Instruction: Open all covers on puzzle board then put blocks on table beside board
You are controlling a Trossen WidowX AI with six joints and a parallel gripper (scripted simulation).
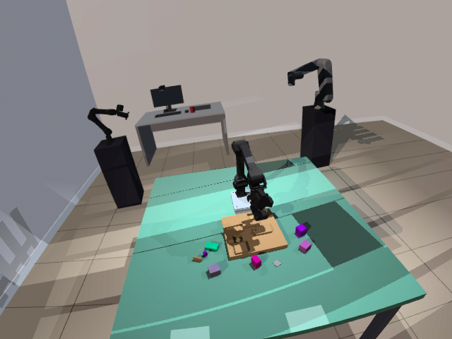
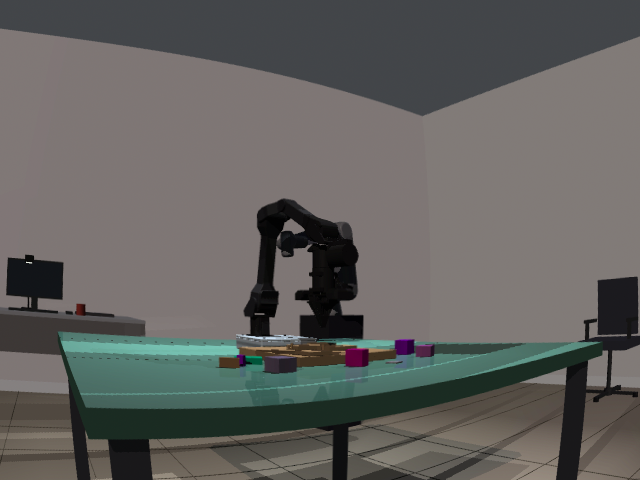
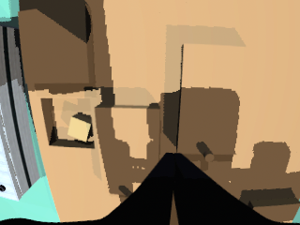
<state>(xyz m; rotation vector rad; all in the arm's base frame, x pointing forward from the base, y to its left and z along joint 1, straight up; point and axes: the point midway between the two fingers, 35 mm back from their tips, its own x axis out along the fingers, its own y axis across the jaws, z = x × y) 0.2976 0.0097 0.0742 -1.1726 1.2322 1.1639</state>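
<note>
Right now the tan puzzle board is 6 cm below my gripper tip, 3 cm to the right of it and 1 cm ahead of it. Round my gripper tip: grey tile (24 cm ahead, 8 cm below, 2 cm to the left); then magenta block (21 cm ahead, 8 cm to the right, 6 cm below); then green block (26 cm to the right, 7 cm below, 5 cm ahead).
</note>
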